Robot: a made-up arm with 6 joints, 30 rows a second.
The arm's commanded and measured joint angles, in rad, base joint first. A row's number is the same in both.
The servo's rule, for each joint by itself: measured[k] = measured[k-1] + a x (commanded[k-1-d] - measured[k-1]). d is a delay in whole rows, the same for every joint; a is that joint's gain. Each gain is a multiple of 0.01, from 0.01 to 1. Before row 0 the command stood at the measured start. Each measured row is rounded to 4 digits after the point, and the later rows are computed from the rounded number. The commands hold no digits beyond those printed.
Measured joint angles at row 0:
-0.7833 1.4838 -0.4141 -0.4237 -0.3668 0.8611
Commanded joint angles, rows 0 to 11:
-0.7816 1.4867 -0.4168 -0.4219 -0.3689 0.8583
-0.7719 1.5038 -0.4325 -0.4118 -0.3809 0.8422
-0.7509 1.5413 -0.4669 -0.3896 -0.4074 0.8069
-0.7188 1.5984 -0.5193 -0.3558 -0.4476 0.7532
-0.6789 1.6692 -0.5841 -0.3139 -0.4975 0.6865
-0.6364 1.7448 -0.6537 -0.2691 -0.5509 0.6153
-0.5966 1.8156 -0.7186 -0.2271 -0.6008 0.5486
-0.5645 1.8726 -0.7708 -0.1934 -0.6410 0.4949
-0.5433 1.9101 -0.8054 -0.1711 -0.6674 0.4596
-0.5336 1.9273 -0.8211 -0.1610 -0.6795 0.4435
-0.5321 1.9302 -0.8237 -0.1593 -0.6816 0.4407
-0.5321 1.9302 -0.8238 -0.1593 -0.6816 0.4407
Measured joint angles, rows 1 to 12:
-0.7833 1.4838 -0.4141 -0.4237 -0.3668 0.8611
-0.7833 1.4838 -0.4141 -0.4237 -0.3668 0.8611
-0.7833 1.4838 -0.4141 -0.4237 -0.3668 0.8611
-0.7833 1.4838 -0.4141 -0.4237 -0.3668 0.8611
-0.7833 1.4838 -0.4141 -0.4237 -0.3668 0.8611
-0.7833 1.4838 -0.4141 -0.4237 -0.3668 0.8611
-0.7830 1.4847 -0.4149 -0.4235 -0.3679 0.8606
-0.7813 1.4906 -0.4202 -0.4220 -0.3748 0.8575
-0.7767 1.5063 -0.4342 -0.4178 -0.3921 0.8489
-0.7680 1.5349 -0.4597 -0.4097 -0.4215 0.8326
-0.7546 1.5765 -0.4970 -0.3972 -0.4618 0.8078
-0.7369 1.6287 -0.5440 -0.3805 -0.5090 0.7751
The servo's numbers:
d 6
a 0.15 0.31 0.30 0.13 0.53 0.17

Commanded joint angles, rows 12 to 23:
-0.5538 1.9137 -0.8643 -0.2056 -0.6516 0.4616
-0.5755 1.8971 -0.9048 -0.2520 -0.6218 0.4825
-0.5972 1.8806 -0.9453 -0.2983 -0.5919 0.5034
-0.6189 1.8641 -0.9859 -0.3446 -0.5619 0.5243
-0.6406 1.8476 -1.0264 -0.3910 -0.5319 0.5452
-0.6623 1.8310 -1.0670 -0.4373 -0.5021 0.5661
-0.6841 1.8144 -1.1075 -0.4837 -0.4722 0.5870
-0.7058 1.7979 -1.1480 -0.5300 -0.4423 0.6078
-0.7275 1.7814 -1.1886 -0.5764 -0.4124 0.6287
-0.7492 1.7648 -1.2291 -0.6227 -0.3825 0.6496
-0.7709 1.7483 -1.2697 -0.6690 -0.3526 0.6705
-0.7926 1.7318 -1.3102 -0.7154 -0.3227 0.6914
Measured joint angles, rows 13 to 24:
-0.7159 1.6866 -0.5964 -0.3606 -0.5577 0.7366
-0.6932 1.7443 -0.6487 -0.3389 -0.6018 0.6955
-0.6707 1.7957 -0.6957 -0.3171 -0.6366 0.6554
-0.6501 1.8365 -0.7333 -0.2968 -0.6593 0.6194
-0.6324 1.8655 -0.7604 -0.2789 -0.6711 0.5890
-0.6174 1.8856 -0.7794 -0.2634 -0.6767 0.5638
-0.6079 1.8943 -0.8049 -0.2559 -0.6634 0.5464
-0.6030 1.8952 -0.8349 -0.2554 -0.6414 0.5355
-0.6021 1.8907 -0.8680 -0.2610 -0.6152 0.5300
-0.6046 1.8825 -0.9034 -0.2719 -0.5870 0.5290
-0.6100 1.8717 -0.9403 -0.2874 -0.5578 0.5318
-0.6178 1.8591 -0.9783 -0.3069 -0.5283 0.5376

